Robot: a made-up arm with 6 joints.
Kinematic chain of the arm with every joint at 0, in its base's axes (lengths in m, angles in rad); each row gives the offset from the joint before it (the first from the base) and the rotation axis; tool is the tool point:
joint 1: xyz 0 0 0.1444 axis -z
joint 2: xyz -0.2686 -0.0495 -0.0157 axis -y
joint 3: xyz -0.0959 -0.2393 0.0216 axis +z
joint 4: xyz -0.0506 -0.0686 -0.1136 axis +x
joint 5: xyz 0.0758 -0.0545 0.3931 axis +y
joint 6: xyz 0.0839 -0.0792 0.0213 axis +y
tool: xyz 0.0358 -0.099 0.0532
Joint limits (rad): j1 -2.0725..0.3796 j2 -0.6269..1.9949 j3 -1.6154..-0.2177 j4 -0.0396..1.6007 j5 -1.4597..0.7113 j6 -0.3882..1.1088
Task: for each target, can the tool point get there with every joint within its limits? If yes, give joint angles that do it. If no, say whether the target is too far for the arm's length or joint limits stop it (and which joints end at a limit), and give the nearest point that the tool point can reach.
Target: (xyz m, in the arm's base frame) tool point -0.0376 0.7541 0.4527
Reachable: no: joint limits stop it (at a limit: joint 1, joint 2, joint 4, joint 5, joint 6) | nearest point 0.5662 0.3910 0.1888 | short by 0.752 m
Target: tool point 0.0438 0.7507 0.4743
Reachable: no: joint limits stop it (at a limit: joint 1, joint 2, joint 3, joint 4, joint 5, joint 6) | nearest point 0.5722 0.3701 0.2355 | short by 0.694 m
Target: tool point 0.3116 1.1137 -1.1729
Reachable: no: too far | nearest point 0.3340 0.4254 -0.4429 | short by 1.004 m
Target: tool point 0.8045 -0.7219 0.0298
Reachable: yes | joints -1.6244 -0.3105 -0.8979 1.4071 -0.2397 0.6809
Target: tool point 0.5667 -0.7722 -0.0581
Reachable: yes | joints -1.1384 -0.3196 -0.3738 1.3737 0.2304 0.4014
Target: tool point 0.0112 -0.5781 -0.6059
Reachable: yes | joints -0.5283 1.2325 -1.2527 1.4029 -1.1646 0.2289
